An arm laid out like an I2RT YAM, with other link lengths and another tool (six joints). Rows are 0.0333 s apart.
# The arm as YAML. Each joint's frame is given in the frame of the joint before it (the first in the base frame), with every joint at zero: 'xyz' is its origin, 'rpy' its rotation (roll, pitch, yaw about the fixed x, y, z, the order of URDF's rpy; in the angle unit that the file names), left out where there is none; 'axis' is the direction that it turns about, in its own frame. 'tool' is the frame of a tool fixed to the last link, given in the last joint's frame.
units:
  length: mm
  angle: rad
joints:
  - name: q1
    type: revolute
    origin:
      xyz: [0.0, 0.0, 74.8]
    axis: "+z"
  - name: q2
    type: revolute
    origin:
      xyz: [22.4, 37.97, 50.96]
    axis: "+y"
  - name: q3
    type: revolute
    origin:
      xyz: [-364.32, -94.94, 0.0]
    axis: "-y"
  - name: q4
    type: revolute
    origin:
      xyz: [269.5, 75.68, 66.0]
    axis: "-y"
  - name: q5
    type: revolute
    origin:
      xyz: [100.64, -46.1, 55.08]
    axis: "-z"
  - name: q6
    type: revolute
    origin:
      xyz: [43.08, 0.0, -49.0]
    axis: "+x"
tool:
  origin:
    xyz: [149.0, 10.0, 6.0]
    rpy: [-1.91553, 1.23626, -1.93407]
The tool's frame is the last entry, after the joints.
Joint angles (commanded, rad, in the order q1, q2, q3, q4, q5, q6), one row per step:
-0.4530 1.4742 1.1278 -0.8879 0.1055 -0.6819
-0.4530 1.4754 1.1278 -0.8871 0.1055 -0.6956
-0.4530 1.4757 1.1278 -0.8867 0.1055 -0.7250
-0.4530 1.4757 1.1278 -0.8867 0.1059 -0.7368
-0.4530 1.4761 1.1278 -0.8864 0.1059 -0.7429
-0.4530 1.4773 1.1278 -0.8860 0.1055 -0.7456
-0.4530 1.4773 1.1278 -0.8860 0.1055 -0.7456
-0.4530 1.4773 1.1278 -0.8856 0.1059 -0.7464
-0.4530 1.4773 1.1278 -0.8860 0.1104 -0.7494
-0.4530 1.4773 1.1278 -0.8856 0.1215 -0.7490
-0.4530 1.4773 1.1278 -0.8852 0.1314 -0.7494
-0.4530 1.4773 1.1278 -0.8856 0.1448 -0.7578
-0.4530 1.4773 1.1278 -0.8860 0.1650 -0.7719
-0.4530 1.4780 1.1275 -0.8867 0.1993 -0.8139
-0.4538 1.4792 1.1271 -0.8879 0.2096 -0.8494
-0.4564 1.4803 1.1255 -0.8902 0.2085 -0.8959
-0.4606 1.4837 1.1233 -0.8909 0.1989 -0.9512
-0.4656 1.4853 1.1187 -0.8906 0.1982 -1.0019
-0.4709 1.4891 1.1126 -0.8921 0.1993 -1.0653
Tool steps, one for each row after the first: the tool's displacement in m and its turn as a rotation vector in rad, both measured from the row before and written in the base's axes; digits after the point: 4 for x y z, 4 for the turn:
0.0001 -0.0001 -0.0004 -0.0032 0.0036 0.0129
-0.0002 0.0000 -0.0002 -0.0074 0.0069 0.0276
-0.0002 0.0000 0.0000 -0.0033 0.0030 0.0109
0.0000 0.0000 -0.0001 -0.0015 0.0015 0.0057
0.0002 0.0000 -0.0004 0.0000 0.0012 0.0027
0.0000 0.0000 0.0000 0.0000 0.0000 0.0000
0.0001 -0.0001 0.0000 -0.0007 0.0000 0.0006
-0.0005 -0.0007 0.0000 -0.0044 0.0029 0.0013
-0.0009 -0.0019 0.0002 -0.0095 0.0041 -0.0040
-0.0008 -0.0017 0.0002 -0.0087 0.0038 -0.0029
-0.0014 -0.0022 0.0001 -0.0132 0.0081 0.0034
-0.0021 -0.0033 0.0003 -0.0201 0.0127 0.0065
-0.0038 -0.0056 0.0002 -0.0372 0.0285 0.0278
-0.0018 -0.0017 -0.0005 -0.0146 0.0182 0.0287
-0.0019 -0.0001 -0.0013 -0.0058 0.0191 0.0408
-0.0012 0.0007 -0.0024 0.0005 0.0193 0.0502
-0.0027 -0.0008 -0.0023 -0.0061 0.0208 0.0425
-0.0039 -0.0008 -0.0037 -0.0070 0.0303 0.0536

